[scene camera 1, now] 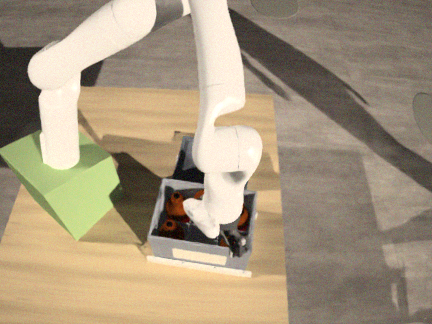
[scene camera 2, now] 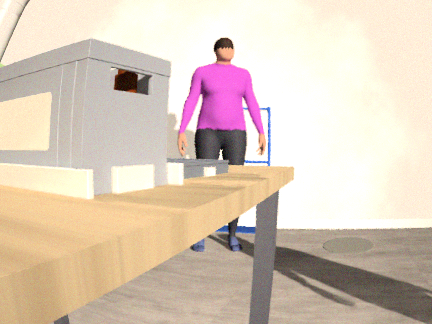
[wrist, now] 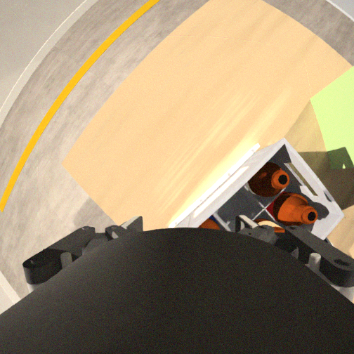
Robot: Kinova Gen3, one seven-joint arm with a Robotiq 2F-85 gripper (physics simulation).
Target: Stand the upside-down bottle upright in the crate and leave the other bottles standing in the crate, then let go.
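Seen in the pictures: gripper, between the fingertips: (scene camera 1: 219, 239); arm's base, origin of its link: (scene camera 1: 62, 157).
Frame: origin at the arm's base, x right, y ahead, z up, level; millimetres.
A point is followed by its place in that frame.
The grey crate (scene camera 1: 165, 246) {x 197, y 292, z -129 mm} (scene camera 2: 130, 130) {x 137, y 532, z -186 mm} (wrist: 245, 172) stands on the table. The upside-down bottle (wrist: 271, 225) shows as an orange edge and cream label, partly behind a finger; in scene camera 1 the arm hides most of it. Two upright orange bottles, one (scene camera 1: 176, 204) {x 75, y 316, z -115 mm} (wrist: 295, 210) farther back and one (scene camera 1: 169, 229) {x 160, y 302, z -99 mm} (wrist: 267, 180) nearer the front, stand at the crate's left. Another bottle (scene camera 1: 243, 216) {x 100, y 508, z -134 mm} shows at the right, and part of an orange bottle (wrist: 209, 225) shows at the wall. My gripper (scene camera 1: 233, 243) (wrist: 188, 226) is open and empty, above the crate's front right part.
A grey open bin (scene camera 1: 185, 159) {x -180, y 326, z -253 mm} (scene camera 2: 200, 168) {x -109, y 545, z -244 mm} lies behind the crate. A green block (scene camera 1: 85, 200) {x 70, y 49, z -115 mm} (wrist: 335, 112) stands at the left under the arm's base. A cream strip (scene camera 1: 200, 267) {x 222, y 387, z -230 mm} runs along the crate's front. A person (scene camera 2: 222, 100) stands beyond the table (scene camera 2: 200, 215) {x 217, y 647, z -267 mm}.
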